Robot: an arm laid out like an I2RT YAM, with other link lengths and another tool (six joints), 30 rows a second.
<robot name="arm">
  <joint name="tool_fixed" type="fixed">
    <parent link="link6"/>
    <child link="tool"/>
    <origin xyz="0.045 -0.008 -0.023" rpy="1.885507 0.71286 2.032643"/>
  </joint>
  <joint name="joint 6" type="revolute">
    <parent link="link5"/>
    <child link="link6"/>
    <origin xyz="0.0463 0 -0.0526"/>
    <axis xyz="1 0 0"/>
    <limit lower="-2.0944" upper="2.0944"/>
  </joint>
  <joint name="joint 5" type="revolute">
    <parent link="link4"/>
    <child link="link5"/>
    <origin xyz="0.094 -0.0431 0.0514"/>
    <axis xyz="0 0 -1"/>
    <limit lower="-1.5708" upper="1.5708"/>
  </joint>
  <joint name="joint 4" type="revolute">
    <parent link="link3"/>
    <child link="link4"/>
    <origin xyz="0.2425 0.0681 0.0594"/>
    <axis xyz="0 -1 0"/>
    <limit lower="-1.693" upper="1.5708"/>
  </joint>
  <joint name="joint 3" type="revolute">
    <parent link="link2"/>
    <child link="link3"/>
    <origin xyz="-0.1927 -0.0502 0"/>
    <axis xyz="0 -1 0"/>
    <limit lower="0" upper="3.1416"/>
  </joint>
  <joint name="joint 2" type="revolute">
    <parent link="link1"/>
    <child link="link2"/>
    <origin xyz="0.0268 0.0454 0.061"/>
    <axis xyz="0 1 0"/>
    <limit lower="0" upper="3.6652"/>
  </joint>
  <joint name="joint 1" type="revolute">
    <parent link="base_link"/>
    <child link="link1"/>
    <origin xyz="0 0 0.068"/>
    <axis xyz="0 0 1"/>
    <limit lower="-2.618" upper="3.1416"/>
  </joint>
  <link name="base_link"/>
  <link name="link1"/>
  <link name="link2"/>
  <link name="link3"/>
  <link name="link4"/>
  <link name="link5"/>
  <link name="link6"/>
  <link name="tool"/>
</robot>
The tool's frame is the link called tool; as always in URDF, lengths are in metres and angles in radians.
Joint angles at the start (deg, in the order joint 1, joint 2, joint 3, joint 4, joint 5, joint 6): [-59.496, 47.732, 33.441, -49.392, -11.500, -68.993]
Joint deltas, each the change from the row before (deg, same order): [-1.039, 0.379, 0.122, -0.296, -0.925, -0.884]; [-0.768, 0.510, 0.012, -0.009, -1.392, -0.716]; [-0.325, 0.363, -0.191, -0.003, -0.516, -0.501]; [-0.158, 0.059, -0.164, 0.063, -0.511, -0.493]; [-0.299, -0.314, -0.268, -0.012, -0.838, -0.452]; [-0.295, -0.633, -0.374, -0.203, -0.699, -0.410]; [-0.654, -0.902, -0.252, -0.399, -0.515, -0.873]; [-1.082, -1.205, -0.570, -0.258, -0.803, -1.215]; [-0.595, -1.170, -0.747, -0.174, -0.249, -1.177]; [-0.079, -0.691, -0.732, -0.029, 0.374, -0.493]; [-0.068, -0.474, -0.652, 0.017, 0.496, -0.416]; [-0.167, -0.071, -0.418, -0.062, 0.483, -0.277]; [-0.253, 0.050, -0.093, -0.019, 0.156, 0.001]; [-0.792, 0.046, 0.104, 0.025, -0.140, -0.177]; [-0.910, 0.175, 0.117, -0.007, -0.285, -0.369]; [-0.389, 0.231, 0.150, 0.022, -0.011, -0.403]
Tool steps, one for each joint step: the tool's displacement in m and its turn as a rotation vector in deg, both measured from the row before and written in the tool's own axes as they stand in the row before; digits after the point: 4 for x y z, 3 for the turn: [0.0013, -0.0023, 0.0008, -0.584, 0.132, -0.056]; [0.0004, -0.0008, 0.0016, -1.066, -0.129, -0.303]; [0.0010, -0.0002, 0.0022, -0.482, 0.266, -0.257]; [0.0001, 0.0002, 0.0010, -0.321, -0.083, -0.448]; [0.0003, 0.0004, 0.0003, -0.495, -0.405, -0.388]; [0.0010, 0.0006, 0.0000, -0.377, -0.369, -0.313]; [0.0013, -0.0010, -0.0016, 0.099, -0.475, -0.364]; [0.0021, -0.0019, -0.0012, 0.133, -0.737, -0.368]; [0.0022, -0.0008, -0.0001, 0.439, -0.348, -0.630]; [0.0022, 0.0001, 0.0015, 0.448, 0.243, -0.269]; [0.0021, -0.0001, 0.0017, 0.466, 0.383, -0.162]; [0.0022, -0.0005, 0.0019, 0.285, 0.582, 0.088]; [0.0010, -0.0008, 0.0006, 0.078, 0.212, 0.312]; [0.0009, -0.0027, -0.0007, 0.127, -0.145, 0.565]; [0.0011, -0.0028, -0.0004, 0.014, -0.100, 0.474]; [0.0002, -0.0016, -0.0003, 0.160, 0.040, 0.007]
